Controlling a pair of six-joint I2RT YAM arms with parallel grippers.
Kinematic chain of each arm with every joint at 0, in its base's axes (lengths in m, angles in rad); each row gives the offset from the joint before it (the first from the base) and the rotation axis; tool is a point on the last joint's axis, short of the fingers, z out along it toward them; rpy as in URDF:
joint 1: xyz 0 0 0.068 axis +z
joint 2: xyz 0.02 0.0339 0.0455 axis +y
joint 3: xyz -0.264 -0.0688 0 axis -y
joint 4: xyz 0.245 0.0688 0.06 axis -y
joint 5: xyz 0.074 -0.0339 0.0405 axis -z
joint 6: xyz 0.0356 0 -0.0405 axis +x
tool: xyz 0 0 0 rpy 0 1.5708 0
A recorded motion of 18 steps. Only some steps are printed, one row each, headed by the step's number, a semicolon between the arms.
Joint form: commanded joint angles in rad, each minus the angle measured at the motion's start. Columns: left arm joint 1, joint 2, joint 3, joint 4, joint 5, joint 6; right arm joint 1, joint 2, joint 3, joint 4, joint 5, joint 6.
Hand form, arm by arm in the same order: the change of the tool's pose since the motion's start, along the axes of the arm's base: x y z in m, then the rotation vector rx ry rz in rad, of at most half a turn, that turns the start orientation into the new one. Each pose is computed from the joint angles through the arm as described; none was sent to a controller.
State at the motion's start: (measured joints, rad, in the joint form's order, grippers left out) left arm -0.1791 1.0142 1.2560 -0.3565 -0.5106 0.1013; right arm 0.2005 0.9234 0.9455 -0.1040 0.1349 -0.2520
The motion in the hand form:
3: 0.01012 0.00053 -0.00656 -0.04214 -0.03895 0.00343; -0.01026 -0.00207 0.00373 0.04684 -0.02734 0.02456
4: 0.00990 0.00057 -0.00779 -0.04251 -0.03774 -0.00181; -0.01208 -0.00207 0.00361 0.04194 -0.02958 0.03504
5: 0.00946 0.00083 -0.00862 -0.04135 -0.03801 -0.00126; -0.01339 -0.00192 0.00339 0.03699 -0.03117 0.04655
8: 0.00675 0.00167 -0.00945 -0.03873 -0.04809 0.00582; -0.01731 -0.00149 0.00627 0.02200 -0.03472 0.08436
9: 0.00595 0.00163 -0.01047 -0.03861 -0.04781 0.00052; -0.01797 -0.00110 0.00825 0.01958 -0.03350 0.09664
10: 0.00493 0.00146 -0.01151 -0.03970 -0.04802 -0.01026; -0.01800 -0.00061 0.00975 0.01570 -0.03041 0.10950
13: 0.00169 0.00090 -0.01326 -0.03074 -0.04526 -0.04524; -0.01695 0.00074 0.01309 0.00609 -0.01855 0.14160
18: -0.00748 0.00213 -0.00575 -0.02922 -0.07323 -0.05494; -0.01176 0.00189 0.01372 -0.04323 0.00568 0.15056
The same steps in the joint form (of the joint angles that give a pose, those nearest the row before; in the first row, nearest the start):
3: 0.0124 0.0171 -0.0347 0.0787 0.0125 -0.0385; -0.0056 -0.0423 -0.0125 0.0017 -0.0328 0.0387
4: 0.0133 0.0142 -0.0407 0.0809 0.0186 -0.0384; -0.0057 -0.0499 -0.0162 -0.0001 -0.0429 0.0328
5: 0.0142 0.0112 -0.0459 0.0838 0.0188 -0.0370; -0.0056 -0.0554 -0.0194 -0.0011 -0.0540 0.0269
8: 0.0150 -0.0017 -0.0598 0.0961 0.0120 -0.0331; -0.0064 -0.0673 -0.0120 -0.0177 -0.0915 0.0090
9: 0.0150 -0.0063 -0.0661 0.0979 0.0172 -0.0324; -0.0059 -0.0668 -0.0030 -0.0277 -0.1031 0.0061
10: 0.0150 -0.0121 -0.0730 0.0996 0.0281 -0.0323; -0.0057 -0.0641 0.0057 -0.0369 -0.1156 0.0019
13: 0.0150 -0.0280 -0.0875 0.1006 0.0621 -0.0189; -0.0057 -0.0524 0.0289 -0.0614 -0.1471 -0.0083
18: 0.0150 -0.0542 -0.0779 0.0953 0.0710 -0.0121; -0.0060 -0.0259 0.0535 -0.0903 -0.1524 -0.0548

